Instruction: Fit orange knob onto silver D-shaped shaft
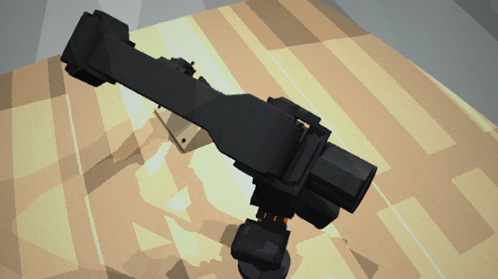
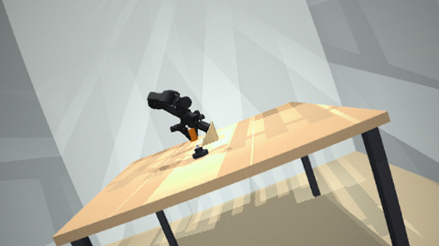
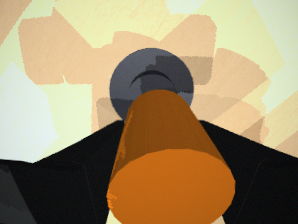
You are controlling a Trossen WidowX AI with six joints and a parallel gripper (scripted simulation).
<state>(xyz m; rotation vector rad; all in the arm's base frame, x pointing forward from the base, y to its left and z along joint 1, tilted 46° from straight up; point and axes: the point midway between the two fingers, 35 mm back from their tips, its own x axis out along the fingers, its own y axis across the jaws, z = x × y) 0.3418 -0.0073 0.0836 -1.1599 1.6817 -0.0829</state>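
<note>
My gripper tip is 60 mm above the pedestal with D-shaped shaft. The rest, counted from my gripper tip: orange knob (30 mm above).
</note>
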